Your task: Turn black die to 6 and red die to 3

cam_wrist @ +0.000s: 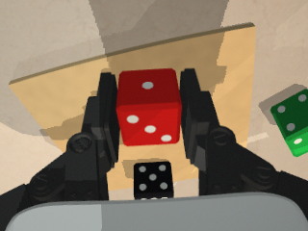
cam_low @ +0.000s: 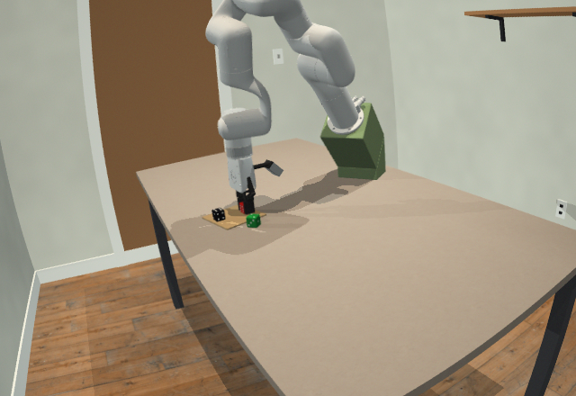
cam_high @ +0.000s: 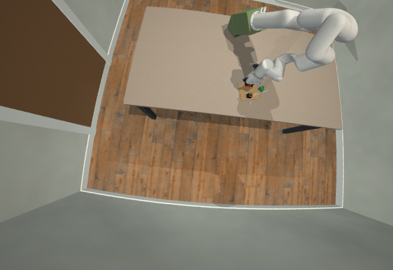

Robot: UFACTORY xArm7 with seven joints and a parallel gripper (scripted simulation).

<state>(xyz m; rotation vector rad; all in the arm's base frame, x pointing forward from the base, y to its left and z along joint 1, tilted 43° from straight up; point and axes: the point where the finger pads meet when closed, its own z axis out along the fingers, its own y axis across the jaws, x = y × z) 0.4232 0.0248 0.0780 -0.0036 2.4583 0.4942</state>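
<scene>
The red die is 1 cm below my hand. From my hand the other things lie so: tan mat: 4 cm ahead, 1 cm to the left, 2 cm below; black die: 9 cm ahead, 1 cm to the left, 1 cm below; green die: 1 cm ahead, 11 cm to the left, 1 cm below.
</scene>
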